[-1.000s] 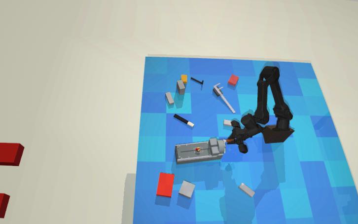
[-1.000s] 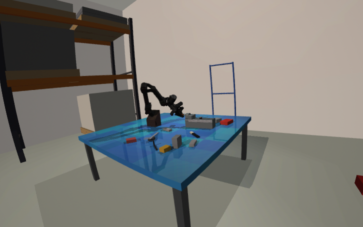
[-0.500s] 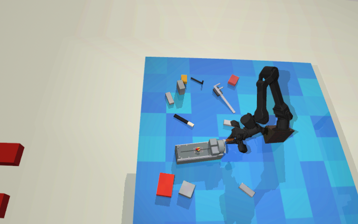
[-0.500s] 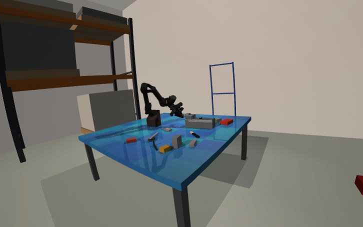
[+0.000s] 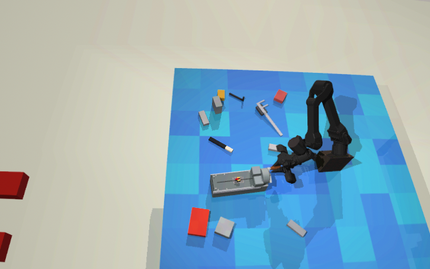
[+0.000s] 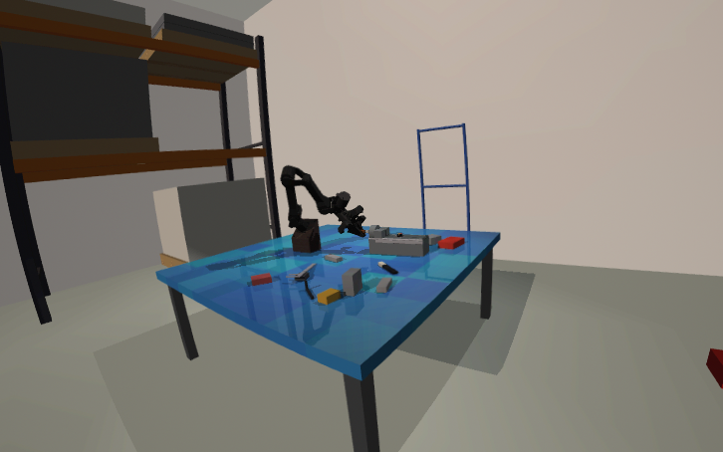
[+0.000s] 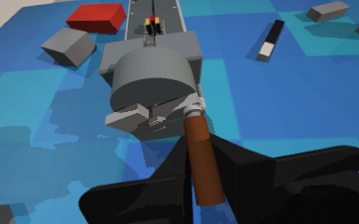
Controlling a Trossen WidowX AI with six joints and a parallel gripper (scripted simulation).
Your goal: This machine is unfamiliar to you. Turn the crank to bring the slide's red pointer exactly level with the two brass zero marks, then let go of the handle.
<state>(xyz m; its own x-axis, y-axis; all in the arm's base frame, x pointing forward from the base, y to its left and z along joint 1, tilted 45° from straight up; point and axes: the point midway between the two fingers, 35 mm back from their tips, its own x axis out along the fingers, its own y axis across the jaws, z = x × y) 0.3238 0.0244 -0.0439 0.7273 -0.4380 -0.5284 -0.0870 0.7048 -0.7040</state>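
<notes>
Right now my gripper tip is 170 mm short of the red pointer, 40 mm to the right of it and 10 mm below it. Also, from my gripper tip: red block 150 mm behind, 500 mm to the right, 70 mm below; brown crank handle 20 mm behind, 20 mm above; black key 90 mm ahead, 490 mm to the right, 60 mm below.
</notes>
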